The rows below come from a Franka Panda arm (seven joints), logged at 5 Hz.
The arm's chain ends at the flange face. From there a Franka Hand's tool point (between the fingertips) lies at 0.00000 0.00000 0.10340 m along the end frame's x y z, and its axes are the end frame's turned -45 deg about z.
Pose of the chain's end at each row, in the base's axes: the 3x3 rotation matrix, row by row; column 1 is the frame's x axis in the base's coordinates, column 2 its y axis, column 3 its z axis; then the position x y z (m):
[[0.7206 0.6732 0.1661], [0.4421 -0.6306 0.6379], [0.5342 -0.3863 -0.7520]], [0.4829 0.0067 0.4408]
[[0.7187 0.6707 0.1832], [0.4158 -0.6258 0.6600], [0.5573 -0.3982 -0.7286]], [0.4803 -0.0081 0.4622]
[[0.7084 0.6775 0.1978], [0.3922 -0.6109 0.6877], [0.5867 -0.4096 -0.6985]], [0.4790 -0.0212 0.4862]
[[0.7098 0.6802 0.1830], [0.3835 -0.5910 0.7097], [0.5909 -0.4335 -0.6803]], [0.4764 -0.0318 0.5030]
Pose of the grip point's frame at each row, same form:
[[0.0335 0.9856 0.1661], [0.7585 -0.1333 0.6379], [0.6509 0.1046 -0.7520]], [0.5001 0.0727 0.3630]
[[0.0339 0.9825 0.1832], [0.7365 -0.1485 0.6600], [0.6756 0.1125 -0.7286]], [0.4992 0.0601 0.3869]
[[0.0218 0.9800 0.1978], [0.7093 -0.1546 0.6877], [0.7045 0.1252 -0.6985]], [0.4995 0.0499 0.4140]
[[0.0209 0.9829 0.1830], [0.6891 -0.1467 0.7097], [0.7244 0.1113 -0.6803]], [0.4953 0.0416 0.4327]

